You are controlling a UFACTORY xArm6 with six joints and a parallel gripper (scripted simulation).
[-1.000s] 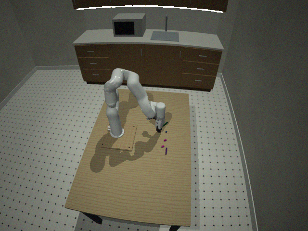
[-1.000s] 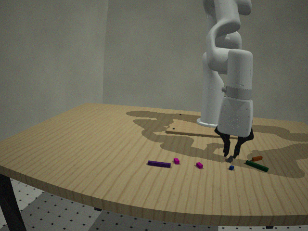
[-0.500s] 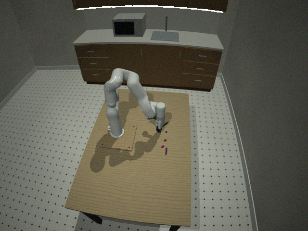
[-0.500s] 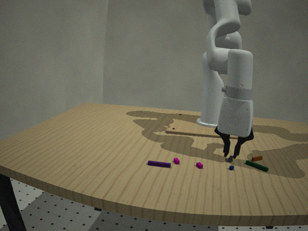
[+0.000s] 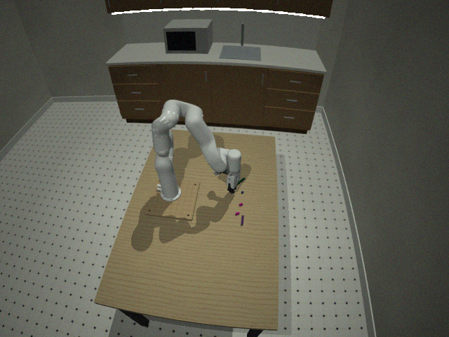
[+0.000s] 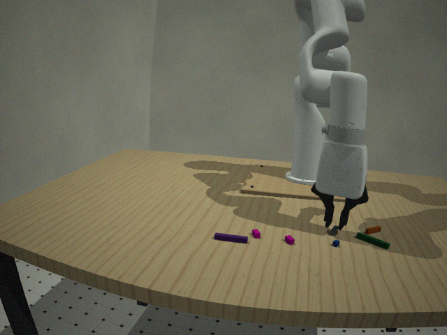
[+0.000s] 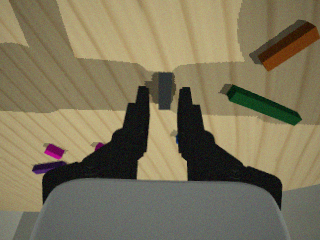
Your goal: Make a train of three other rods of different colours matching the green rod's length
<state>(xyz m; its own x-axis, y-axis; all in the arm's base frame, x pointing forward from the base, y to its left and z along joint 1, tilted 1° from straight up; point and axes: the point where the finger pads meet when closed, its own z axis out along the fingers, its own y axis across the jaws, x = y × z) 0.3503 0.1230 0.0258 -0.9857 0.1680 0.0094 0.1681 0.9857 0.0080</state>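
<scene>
Right now my hand is 3 cm above the grey rod. The rest, counted from my hand: green rod (9 cm to the left, 3 cm below, 3 cm ahead); then blue rod (6 cm ahead, 3 cm below, 1 cm to the left); then orange rod (9 cm to the left, 3 cm below, 3 cm behind).
</scene>
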